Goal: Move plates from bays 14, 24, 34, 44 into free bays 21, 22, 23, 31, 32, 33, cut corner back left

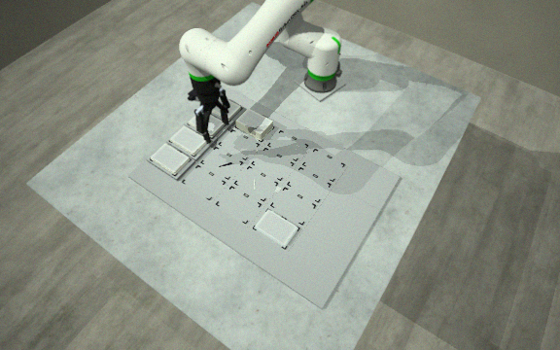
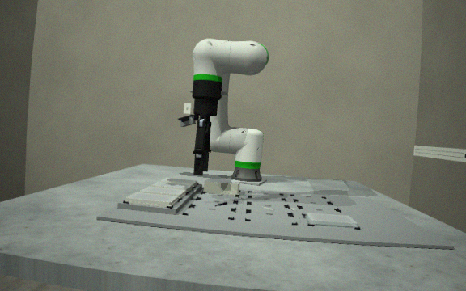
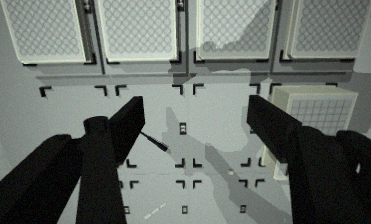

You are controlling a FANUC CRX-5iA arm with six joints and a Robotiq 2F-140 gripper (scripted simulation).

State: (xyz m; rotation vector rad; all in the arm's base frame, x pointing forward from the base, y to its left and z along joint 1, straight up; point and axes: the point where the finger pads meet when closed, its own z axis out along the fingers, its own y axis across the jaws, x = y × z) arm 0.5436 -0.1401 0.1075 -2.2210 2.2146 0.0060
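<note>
Now: the thin black stick 110 mm below my hand, 80 mm to the left of it and 60 mm ahead of it. Also, from my hand: sealed deep-well block (150 mm behind, 90 mm below, 60 mm to the left); plate (390 mm to the left, 170 mm ahead, 100 mm below); white tip (220 mm to the left, 110 mm below, 70 mm ahead).
</note>
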